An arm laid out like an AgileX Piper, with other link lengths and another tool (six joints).
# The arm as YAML. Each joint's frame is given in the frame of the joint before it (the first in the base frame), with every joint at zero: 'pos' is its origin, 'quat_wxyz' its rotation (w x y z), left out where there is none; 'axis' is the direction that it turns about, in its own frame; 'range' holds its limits. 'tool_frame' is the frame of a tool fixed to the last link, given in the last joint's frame.
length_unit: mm
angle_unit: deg
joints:
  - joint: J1
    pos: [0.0, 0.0, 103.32]
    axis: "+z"
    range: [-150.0, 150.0]
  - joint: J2
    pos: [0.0, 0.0, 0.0]
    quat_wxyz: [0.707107, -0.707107, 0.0, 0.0]
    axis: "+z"
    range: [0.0, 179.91]
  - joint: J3
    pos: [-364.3, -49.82, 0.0]
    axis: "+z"
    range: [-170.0, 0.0]
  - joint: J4
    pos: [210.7, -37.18, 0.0]
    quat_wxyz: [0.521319, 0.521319, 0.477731, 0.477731]
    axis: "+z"
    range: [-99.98, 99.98]
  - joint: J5
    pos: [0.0, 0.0, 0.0]
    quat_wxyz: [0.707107, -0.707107, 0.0, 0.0]
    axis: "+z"
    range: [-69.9, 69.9]
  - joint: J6
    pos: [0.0, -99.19, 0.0]
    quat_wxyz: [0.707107, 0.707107, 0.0, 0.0]
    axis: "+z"
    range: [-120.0, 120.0]
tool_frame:
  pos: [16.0, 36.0, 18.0]
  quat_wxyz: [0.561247, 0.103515, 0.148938, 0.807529]
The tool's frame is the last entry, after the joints.
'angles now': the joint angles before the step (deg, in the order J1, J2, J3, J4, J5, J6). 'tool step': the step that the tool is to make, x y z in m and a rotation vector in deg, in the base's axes. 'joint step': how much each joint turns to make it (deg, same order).
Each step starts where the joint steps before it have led.
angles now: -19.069 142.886 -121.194 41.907 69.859 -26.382
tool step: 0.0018 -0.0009 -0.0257 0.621 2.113 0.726
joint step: 0.002 2.796 -0.016 -0.002 0.007 -0.933
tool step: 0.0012 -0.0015 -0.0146 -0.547 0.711 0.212
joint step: -0.001 1.437 -0.012 -0.562 -0.735 -0.614
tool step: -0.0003 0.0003 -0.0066 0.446 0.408 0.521
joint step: -0.005 0.754 0.038 0.312 0.199 -0.661
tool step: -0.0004 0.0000 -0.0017 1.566 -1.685 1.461
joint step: -0.238 0.521 -0.003 2.294 0.418 -2.985
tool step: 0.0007 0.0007 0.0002 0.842 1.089 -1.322
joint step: -0.004 -0.001 0.272 0.358 0.009 1.574
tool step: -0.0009 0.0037 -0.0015 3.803 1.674 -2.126
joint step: -0.099 -0.003 2.211 3.257 -0.023 0.963
